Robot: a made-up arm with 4 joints.
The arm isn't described. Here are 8 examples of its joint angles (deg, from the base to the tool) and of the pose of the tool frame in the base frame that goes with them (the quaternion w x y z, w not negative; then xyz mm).
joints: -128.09 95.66 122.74 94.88
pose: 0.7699 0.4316 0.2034 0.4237 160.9 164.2 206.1
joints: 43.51 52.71 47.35 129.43
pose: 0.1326 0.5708 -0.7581 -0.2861 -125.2 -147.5 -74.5
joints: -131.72 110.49 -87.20 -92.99
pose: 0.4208 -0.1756 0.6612 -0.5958 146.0 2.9 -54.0
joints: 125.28 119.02 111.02 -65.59
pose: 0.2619 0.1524 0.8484 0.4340 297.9 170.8 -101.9
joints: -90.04 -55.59 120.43 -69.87
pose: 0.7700 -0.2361 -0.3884 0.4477 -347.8 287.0 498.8
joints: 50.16 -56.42 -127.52 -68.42
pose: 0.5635 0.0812 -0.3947 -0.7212 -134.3 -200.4 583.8
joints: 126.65 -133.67 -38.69 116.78
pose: 0.2483 0.2453 0.1796 0.9198 371.2 -126.4 495.9
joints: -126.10 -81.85 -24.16 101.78
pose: 0.4424 0.2456 -0.1098 -0.8555 -118.1 171.0 541.6
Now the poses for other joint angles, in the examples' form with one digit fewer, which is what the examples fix.
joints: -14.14 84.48 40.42 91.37
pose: 0.076 0.095 0.933 0.338 -169 93 -127
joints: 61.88 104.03 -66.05 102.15
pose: 0.117 -0.428 0.696 -0.565 140 -446 -81
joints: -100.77 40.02 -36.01 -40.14
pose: 0.424 -0.128 0.153 -0.883 -79 -98 366
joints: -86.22 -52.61 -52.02 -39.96
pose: 0.156 -0.409 -0.507 -0.743 -78 369 493
